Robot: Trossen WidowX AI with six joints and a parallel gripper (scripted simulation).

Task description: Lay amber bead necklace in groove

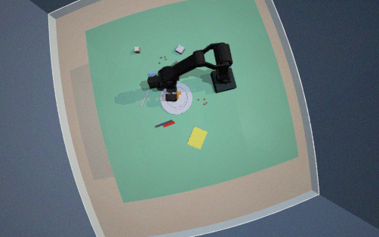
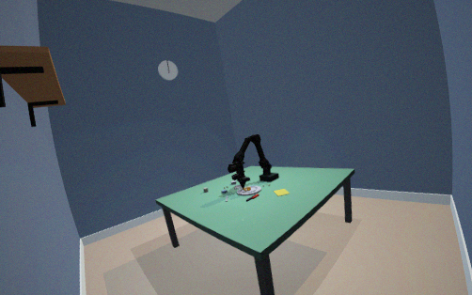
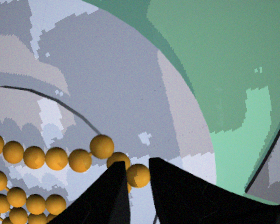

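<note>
The round grey bead board lies 6 cm to the left of my gripper tip, 2 cm behind it and 1 cm below it. From my gripper tip the other things lie so: grey rod: 18 cm ahead, 5 cm to the left, 2 cm below; then blue block: 13 cm ahead, 10 cm to the right, 1 cm below; then grey plate: 12 cm to the right, 3 cm behind, 2 cm below.
</note>
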